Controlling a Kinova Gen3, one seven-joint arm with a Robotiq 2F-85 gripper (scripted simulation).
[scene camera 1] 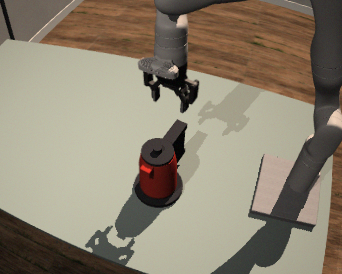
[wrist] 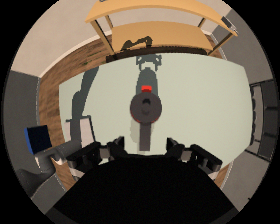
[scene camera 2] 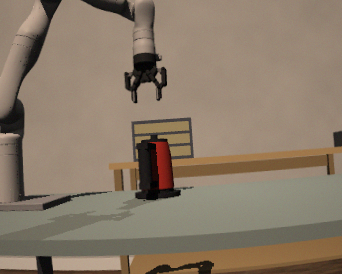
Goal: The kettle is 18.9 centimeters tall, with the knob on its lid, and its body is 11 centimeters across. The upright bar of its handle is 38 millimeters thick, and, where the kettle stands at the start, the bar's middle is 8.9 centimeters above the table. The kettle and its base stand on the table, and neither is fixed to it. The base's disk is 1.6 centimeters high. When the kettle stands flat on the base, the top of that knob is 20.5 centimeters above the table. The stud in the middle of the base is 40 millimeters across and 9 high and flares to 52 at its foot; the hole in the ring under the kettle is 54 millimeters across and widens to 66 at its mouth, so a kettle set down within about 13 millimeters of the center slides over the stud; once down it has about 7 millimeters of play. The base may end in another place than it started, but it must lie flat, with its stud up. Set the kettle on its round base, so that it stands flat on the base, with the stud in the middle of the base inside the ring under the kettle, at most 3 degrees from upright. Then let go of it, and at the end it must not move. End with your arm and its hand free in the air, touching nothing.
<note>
In view: my gripper (scene camera 2: 146, 101).
My gripper is seen too in scene camera 1 (scene camera 1: 169, 105) and in the wrist view (wrist: 145, 142).
</note>
